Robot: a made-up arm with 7 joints. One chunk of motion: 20 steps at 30 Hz.
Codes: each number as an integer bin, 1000 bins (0 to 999) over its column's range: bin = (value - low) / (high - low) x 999, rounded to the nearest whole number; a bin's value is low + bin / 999 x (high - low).
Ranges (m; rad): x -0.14..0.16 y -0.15..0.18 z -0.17..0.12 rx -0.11..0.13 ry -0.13..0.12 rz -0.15..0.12
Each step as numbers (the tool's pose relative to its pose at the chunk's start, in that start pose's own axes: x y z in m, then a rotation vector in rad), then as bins.
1 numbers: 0.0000 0.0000 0.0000 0.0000 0.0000 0.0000
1 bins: 466 454 586 458 519 555
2 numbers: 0.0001 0.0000 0.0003 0.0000 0.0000 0.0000
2 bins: 467 454 587 458 519 555
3 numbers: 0.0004 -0.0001 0.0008 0.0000 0.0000 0.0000
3 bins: 468 454 588 458 519 555
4 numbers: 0.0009 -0.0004 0.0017 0.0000 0.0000 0.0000
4 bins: 469 453 591 458 519 555
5 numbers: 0.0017 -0.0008 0.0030 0.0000 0.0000 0.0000
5 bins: 472 452 596 458 519 555
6 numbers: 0.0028 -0.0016 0.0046 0.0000 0.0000 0.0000
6 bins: 476 449 601 458 519 555
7 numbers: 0.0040 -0.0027 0.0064 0.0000 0.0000 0.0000
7 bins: 480 446 608 458 519 555
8 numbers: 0.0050 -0.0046 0.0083 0.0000 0.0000 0.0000
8 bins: 483 440 614 458 519 555
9 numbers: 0.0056 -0.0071 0.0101 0.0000 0.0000 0.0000
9 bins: 485 433 620 458 519 555
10 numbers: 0.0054 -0.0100 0.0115 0.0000 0.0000 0.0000
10 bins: 484 424 625 458 519 555
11 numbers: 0.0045 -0.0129 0.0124 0.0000 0.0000 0.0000
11 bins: 481 415 628 458 519 555
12 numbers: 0.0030 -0.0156 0.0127 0.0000 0.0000 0.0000
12 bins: 476 407 629 458 519 555
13 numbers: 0.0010 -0.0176 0.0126 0.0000 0.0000 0.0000
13 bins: 470 401 629 458 519 555
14 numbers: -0.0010 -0.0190 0.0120 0.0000 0.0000 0.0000
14 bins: 463 397 627 458 519 555
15 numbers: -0.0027 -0.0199 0.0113 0.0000 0.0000 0.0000
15 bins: 457 394 625 458 519 555
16 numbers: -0.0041 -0.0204 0.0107 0.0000 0.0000 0.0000
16 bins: 453 392 622 458 519 555
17 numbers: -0.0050 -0.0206 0.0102 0.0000 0.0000 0.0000
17 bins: 450 392 621 458 519 555
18 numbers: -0.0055 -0.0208 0.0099 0.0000 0.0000 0.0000
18 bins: 448 391 620 458 519 555
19 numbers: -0.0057 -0.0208 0.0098 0.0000 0.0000 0.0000
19 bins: 447 391 619 458 519 555
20 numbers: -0.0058 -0.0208 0.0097 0.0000 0.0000 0.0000
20 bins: 447 391 619 458 519 555
